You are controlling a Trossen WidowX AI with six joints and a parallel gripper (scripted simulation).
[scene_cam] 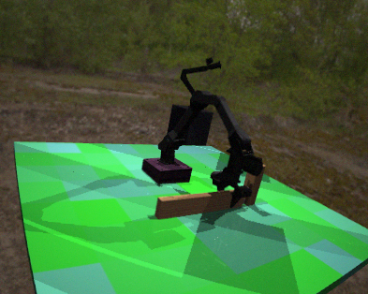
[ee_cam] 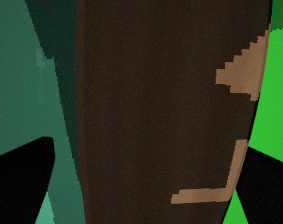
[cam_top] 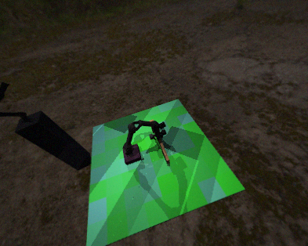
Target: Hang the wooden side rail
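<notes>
Right now my gripper tip is 10 mm short of the wooden headboard post, 140 mm to the right of it and 70 mm below it.
</notes>
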